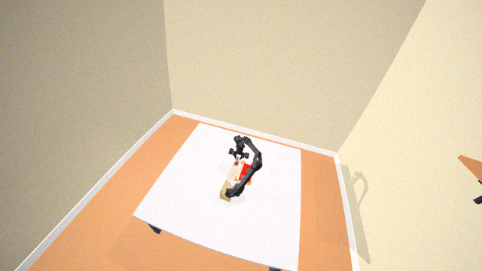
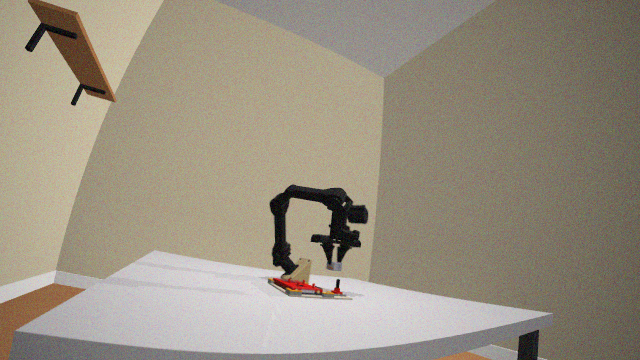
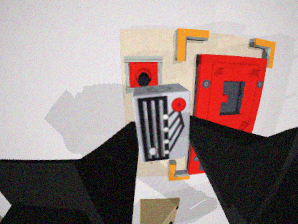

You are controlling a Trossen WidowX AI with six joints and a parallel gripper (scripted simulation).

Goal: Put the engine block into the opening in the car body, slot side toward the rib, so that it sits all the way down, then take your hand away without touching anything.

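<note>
My gripper tip is now 10 cm above the tan board, 8 cm to the left of it and 4 cm past it. From my gripper tip the other things lie so: engine block 1 cm below.
</note>
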